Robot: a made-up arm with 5 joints.
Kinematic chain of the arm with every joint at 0, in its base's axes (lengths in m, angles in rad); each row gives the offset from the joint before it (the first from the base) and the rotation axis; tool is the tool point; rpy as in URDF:
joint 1: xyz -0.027 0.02 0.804 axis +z
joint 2: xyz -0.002 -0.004 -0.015 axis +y
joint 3: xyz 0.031 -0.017 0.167 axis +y
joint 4: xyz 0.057 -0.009 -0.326 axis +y
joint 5: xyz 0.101 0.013 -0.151 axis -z
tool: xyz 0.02 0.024 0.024 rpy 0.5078 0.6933 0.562
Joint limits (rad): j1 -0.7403..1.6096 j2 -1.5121..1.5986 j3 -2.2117..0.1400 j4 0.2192..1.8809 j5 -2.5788..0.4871
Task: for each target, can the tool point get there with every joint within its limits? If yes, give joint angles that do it. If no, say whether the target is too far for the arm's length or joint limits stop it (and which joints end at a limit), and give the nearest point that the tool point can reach.
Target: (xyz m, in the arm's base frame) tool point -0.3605 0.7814 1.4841
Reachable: no: too far | nearest point -0.0523 0.5078 1.2284 | short by 0.485 m
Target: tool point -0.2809 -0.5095 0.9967
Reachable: no: joint limits stop it (at a limit: joint 2, joint 3, joint 4, joint 5) | nearest point -0.2693 -0.4852 1.1433 | short by 0.149 m
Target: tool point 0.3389 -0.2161 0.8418
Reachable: yes | joints -0.5580 -0.1876 -1.1535 1.0235 -1.9243
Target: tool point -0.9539 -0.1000 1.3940
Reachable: no: too far | nearest point -0.5722 -0.0506 1.1639 | short by 0.448 m
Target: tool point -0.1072 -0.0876 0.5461
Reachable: yes | joints 0.8395 1.1140 -0.4698 1.4734 -2.1100
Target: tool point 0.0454 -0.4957 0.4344
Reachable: no: joint limits stop it (at a limit: joint 1, joint 2, joint 5) | nearest point -0.0102 -0.2799 0.5362 | short by 0.245 m
